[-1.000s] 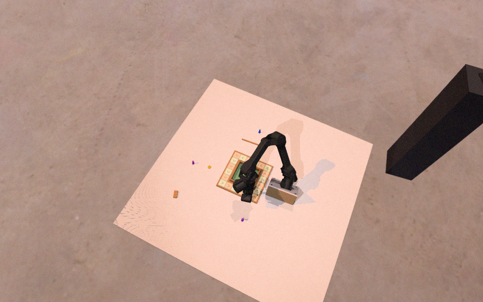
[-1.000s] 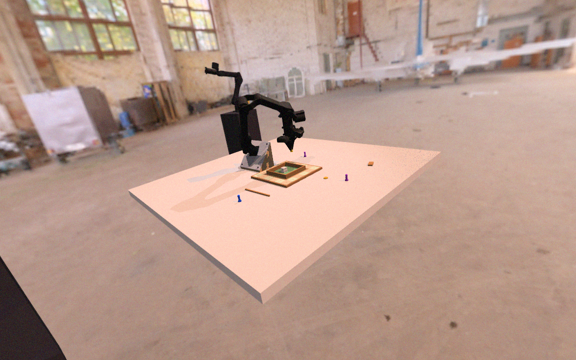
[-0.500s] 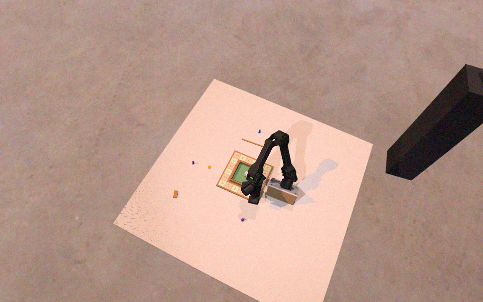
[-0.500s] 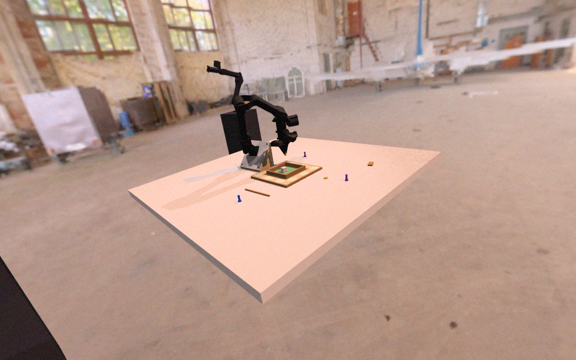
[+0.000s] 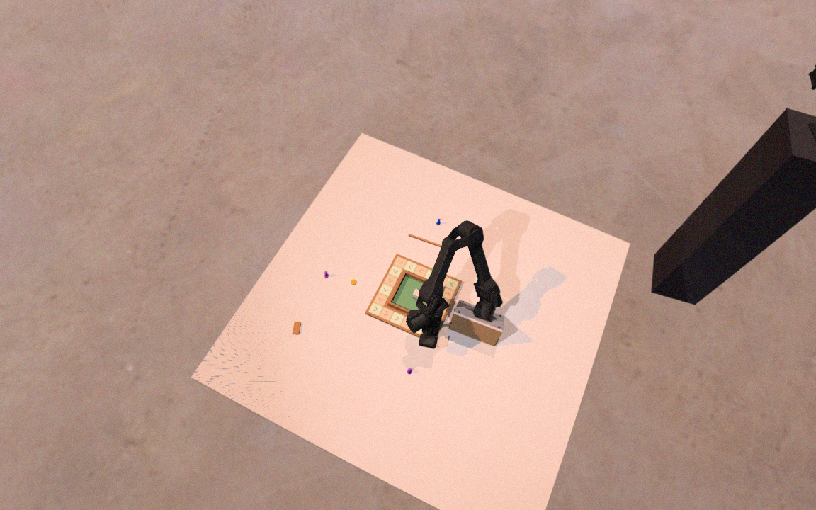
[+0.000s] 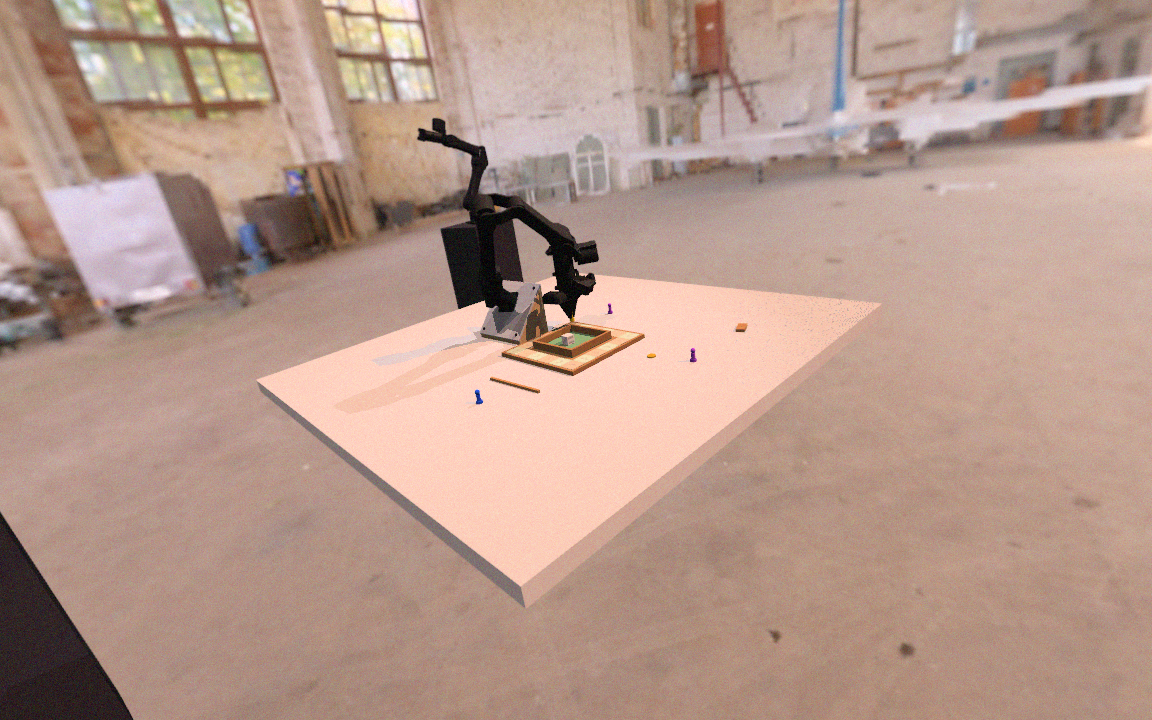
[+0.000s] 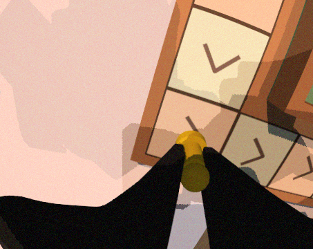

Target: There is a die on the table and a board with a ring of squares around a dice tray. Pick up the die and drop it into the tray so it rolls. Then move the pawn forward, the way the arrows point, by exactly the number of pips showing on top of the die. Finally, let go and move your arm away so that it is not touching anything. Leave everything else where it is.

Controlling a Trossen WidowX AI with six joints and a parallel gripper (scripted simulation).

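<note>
The yellow pawn is 10 mm above my gripper tip. The rest, counted from my gripper tip: white die 130 mm to the right, 90 mm ahead, 10 mm below; green dice tray 130 mm to the right, 100 mm ahead, 30 mm below; orange disc 340 mm ahead, 120 mm to the right, 30 mm below.
</note>
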